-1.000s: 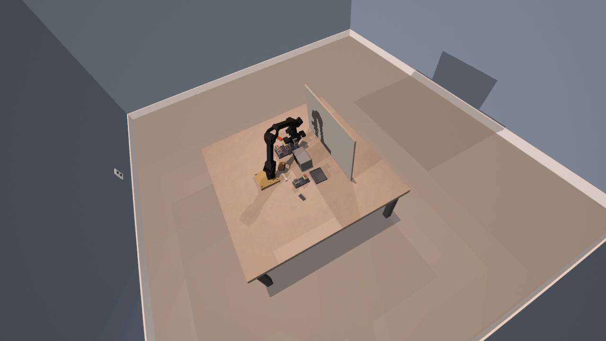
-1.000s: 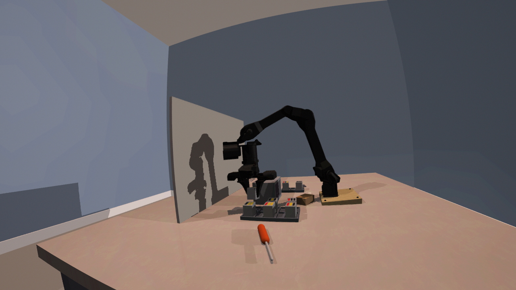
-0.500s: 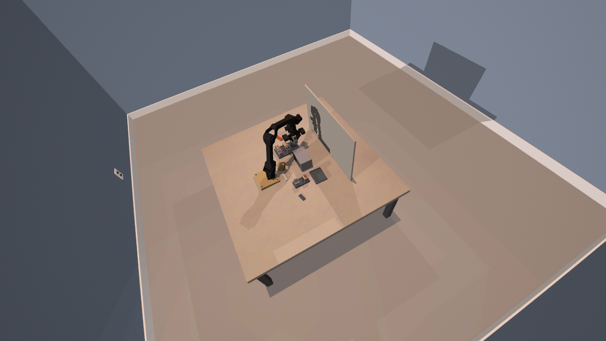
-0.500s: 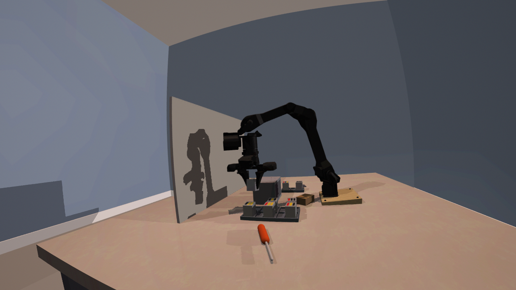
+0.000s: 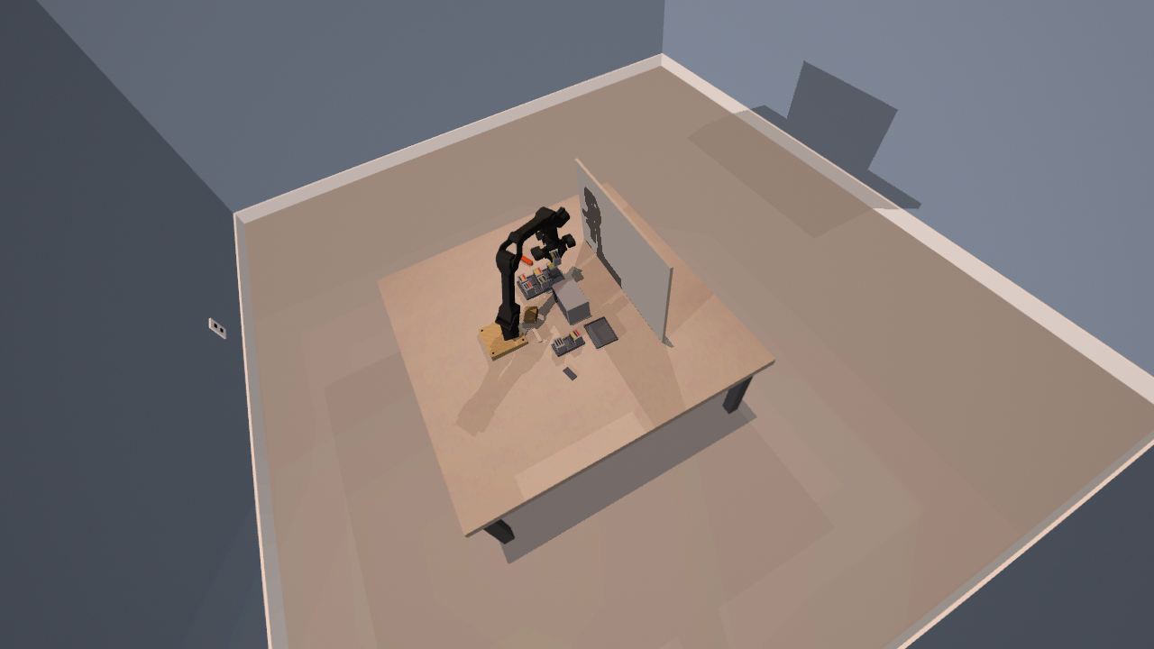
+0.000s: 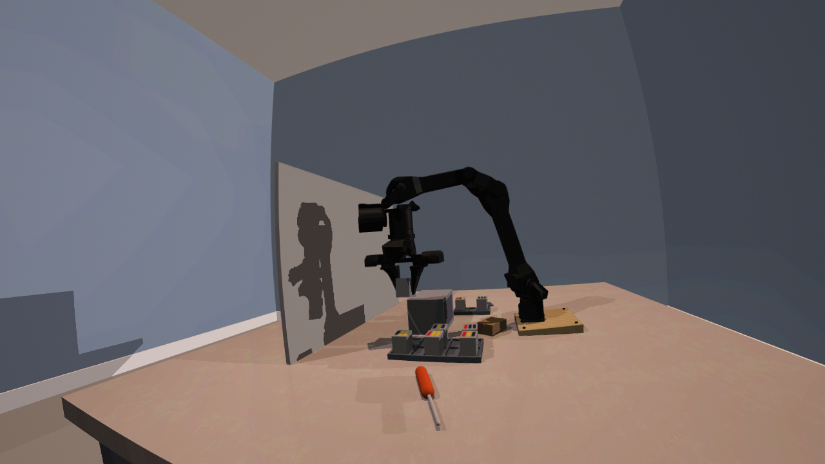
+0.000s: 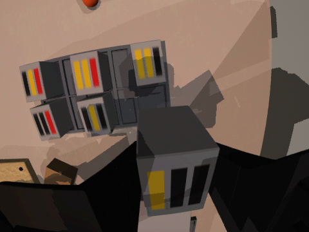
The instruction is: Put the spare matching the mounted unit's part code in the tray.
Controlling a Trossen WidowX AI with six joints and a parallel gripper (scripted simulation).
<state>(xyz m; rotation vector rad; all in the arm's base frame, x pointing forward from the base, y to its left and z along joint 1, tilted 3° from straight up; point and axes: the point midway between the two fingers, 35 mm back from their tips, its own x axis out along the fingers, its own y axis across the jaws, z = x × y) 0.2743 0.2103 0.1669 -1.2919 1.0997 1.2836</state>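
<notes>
My gripper tip is 340 mm to the left of the dark tray, 130 mm above it and 80 mm short of it. Also, from my gripper tip: grey mounted unit (160 mm to the right, 80 mm below, 10 mm ahead); tall upright panel (250 mm ahead, 140 mm to the right, 90 mm above); small brown block (170 mm behind, 150 mm to the right, 120 mm below).
</notes>
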